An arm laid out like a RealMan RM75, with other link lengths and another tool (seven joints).
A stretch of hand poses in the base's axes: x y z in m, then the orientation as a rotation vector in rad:
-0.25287, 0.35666, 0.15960, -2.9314, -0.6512, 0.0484
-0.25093, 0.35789, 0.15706, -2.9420, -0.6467, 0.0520
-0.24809, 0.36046, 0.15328, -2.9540, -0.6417, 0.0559
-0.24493, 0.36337, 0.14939, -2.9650, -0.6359, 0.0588
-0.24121, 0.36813, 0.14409, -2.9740, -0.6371, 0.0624
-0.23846, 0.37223, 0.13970, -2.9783, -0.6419, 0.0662
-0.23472, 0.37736, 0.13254, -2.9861, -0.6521, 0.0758
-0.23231, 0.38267, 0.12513, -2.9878, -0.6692, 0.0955
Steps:
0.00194, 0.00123, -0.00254, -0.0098, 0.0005, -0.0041
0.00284, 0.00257, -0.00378, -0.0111, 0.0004, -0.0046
0.00316, 0.00291, -0.00389, -0.0099, 0.0000, -0.0050
0.00372, 0.00476, -0.00530, -0.0094, 0.0003, -0.0002
0.00275, 0.00410, -0.00439, -0.0056, 0.0011, 0.0027
0.00374, 0.00513, -0.00716, -0.0109, 0.0037, 0.0059
0.00241, 0.00531, -0.00741, -0.0081, 0.0108, 0.0113

